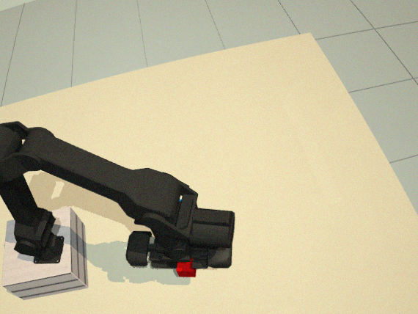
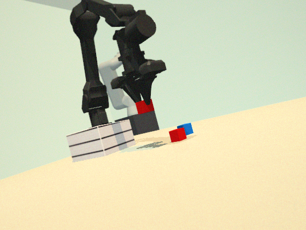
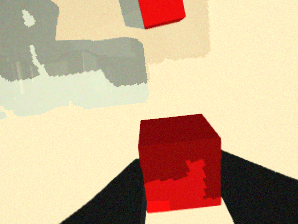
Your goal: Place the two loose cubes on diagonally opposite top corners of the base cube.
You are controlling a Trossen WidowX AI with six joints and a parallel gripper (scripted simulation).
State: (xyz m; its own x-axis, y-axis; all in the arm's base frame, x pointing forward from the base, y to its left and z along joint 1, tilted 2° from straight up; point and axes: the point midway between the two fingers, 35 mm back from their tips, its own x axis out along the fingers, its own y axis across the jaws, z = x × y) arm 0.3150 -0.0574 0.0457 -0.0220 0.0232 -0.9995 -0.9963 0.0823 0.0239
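Right now my gripper tip is 190 mm to the right of the blue cube, 100 mm above it and 40 mm past it. Round my gripper tip: red cube (right at my gripper tip).
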